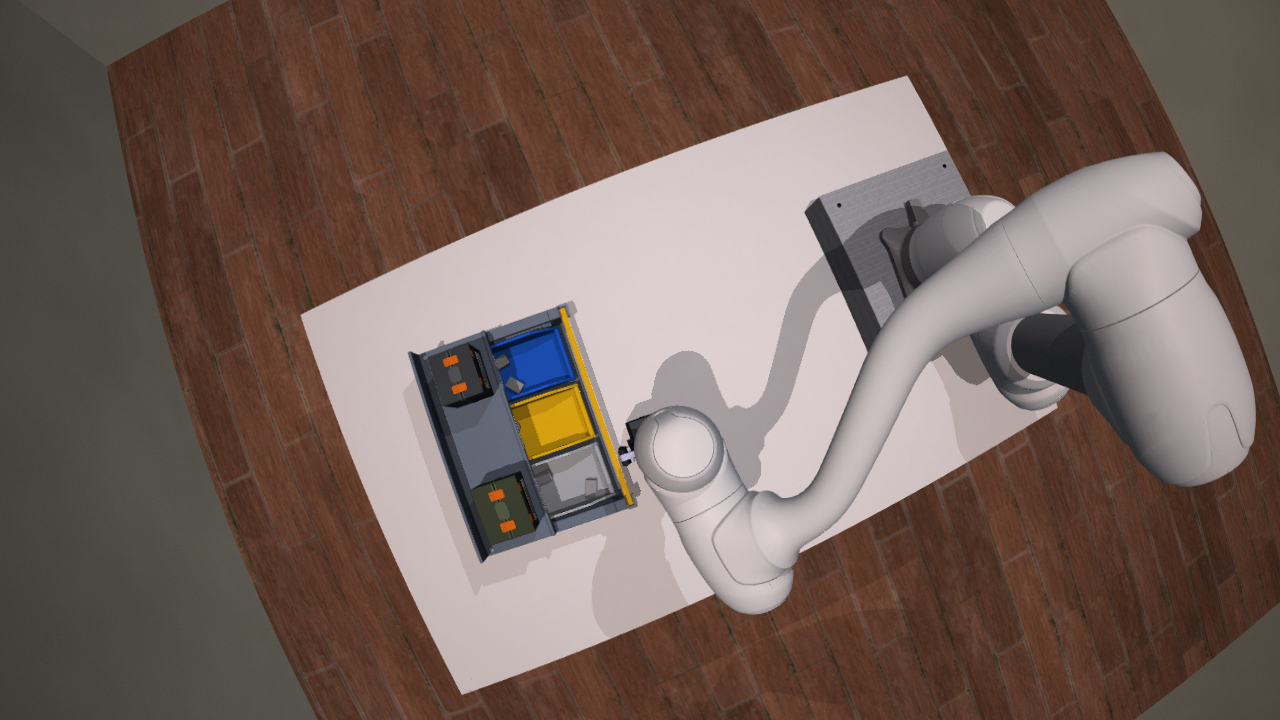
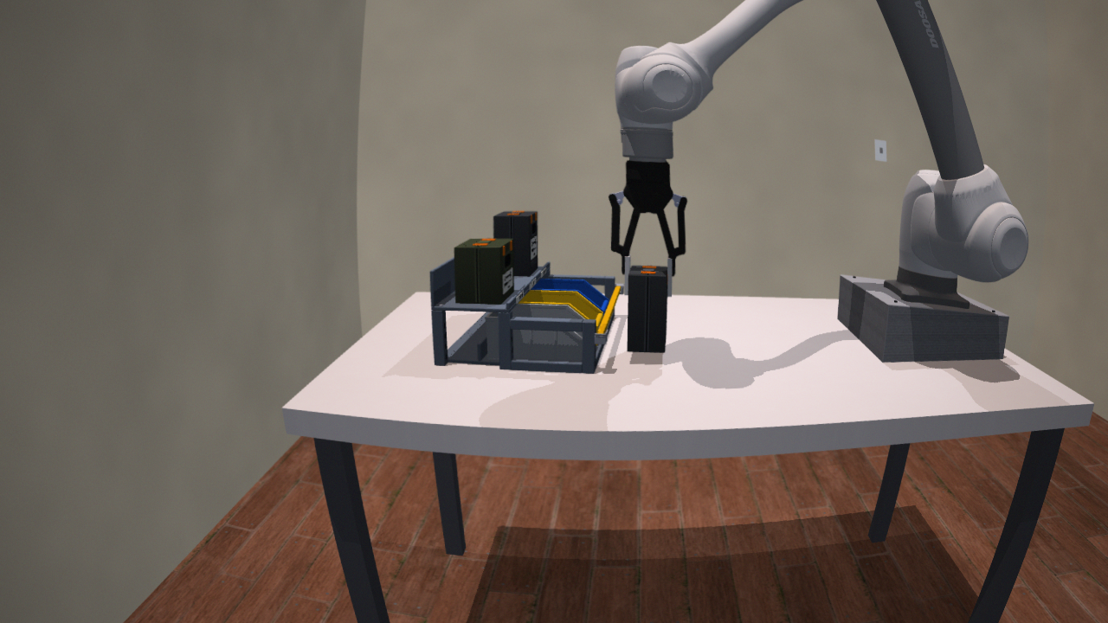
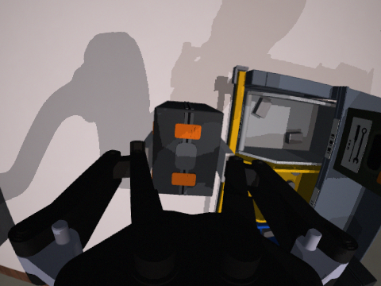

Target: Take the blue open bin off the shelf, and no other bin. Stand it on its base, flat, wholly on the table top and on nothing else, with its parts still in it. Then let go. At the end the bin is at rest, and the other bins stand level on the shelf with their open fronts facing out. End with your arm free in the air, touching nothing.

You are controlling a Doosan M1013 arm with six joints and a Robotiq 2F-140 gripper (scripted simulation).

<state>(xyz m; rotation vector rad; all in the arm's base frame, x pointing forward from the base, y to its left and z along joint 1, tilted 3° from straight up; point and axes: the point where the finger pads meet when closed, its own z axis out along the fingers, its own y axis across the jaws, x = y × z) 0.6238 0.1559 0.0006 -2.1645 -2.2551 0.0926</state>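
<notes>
Right now my hand is 5 cm above the black box. From my hand the other things lie so: yellow bar: 9 cm to the right, 8 cm below, 8 cm ahead; then grey bin: 18 cm ahead, 10 cm below, 3 cm to the left; then yellow bin: 18 cm ahead, 10 cm below, 8 cm to the right.
</notes>
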